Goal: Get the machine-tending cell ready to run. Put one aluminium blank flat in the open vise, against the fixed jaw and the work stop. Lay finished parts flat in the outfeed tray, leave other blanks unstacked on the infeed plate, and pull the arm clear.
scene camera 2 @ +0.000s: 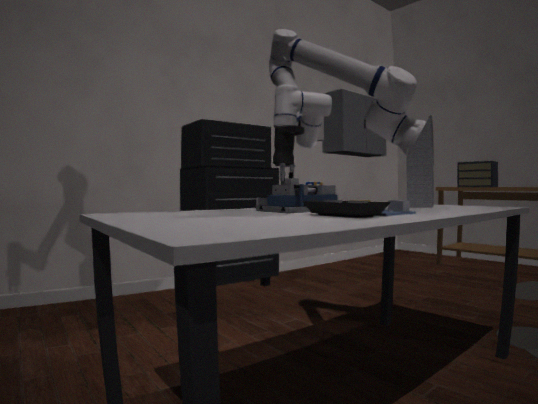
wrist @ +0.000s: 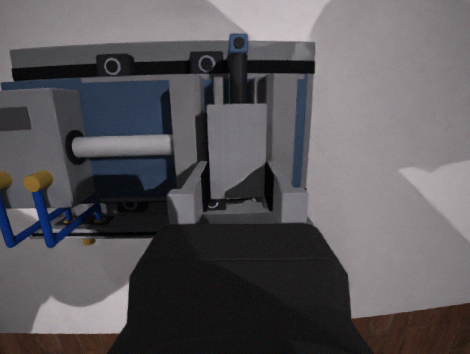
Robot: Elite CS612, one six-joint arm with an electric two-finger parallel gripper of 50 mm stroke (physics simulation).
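Frame: origin at the arm's base, x ahead, y left, z up, level; centimetres.
Seen in the pictures: gripper, fingertip midpoint: (scene camera 2: 286, 181) (wrist: 237, 176); arm's base at its link origin: (scene camera 2: 419, 140).
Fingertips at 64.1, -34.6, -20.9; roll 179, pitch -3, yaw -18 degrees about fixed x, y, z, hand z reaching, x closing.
Observation:
Pixels of each thing's top centre, then the offset from my fingertips to it, as dx, dy, dz. "spot": a spot on its surface instead. Level surfaces: height alone.
- aluminium blank at its top centre: (wrist: 237, 153) (scene camera 2: 289, 178) +0.5, +1.7, +1.0
- vise's plain right jaw at its top centre: (wrist: 280, 146) (scene camera 2: 282, 184) +3.6, +0.7, -1.3
- blue-topped work stop at a spot on its surface: (wrist: 238, 44) spot: +2.8, +8.1, -1.1
- vise at its top centre: (wrist: 141, 157) (scene camera 2: 302, 184) -6.0, +3.3, -1.1
- light block at its top centre: (scene camera 2: 398, 200) -6.6, +40.6, -6.6
- blue plate at a spot on its surface: (scene camera 2: 402, 213) spot: -1.1, +43.5, -10.5
- vise's grey end block at its top centre: (wrist: 17, 153) (scene camera 2: 321, 185) -14.9, +6.7, -1.4
- white table at its surface level: dz -11.0
An aluminium blank (wrist: 237, 145), a pale grey block, lies flat in the wrist view between the vise's plain right jaw (wrist: 283, 130) and its left jaw (wrist: 185, 130) on the spindle side. A narrow gap shows on its left. Its far end meets the black rod of the blue-topped work stop (wrist: 238, 44); contact is hard to tell. My gripper (scene camera 2: 287, 175) (wrist: 237, 176) points down at the vise (scene camera 2: 320, 199) (wrist: 125, 115) and is shut on the blank's near end. A black tray (scene camera 2: 347, 208) stands nearer the camera. A light block (scene camera 2: 399, 205) is on the blue plate (scene camera 2: 402, 213).
The vise's grey end block (wrist: 30, 150) and blue handles with yellow knobs (wrist: 38, 181) stand left in the wrist view. The white table (scene camera 2: 200, 230) carries the cell. Dark drawer cabinets (scene camera 2: 227, 145) and a grey wall cabinet (scene camera 2: 347, 122) are behind; a wooden bench (scene camera 2: 490, 189) is at right.

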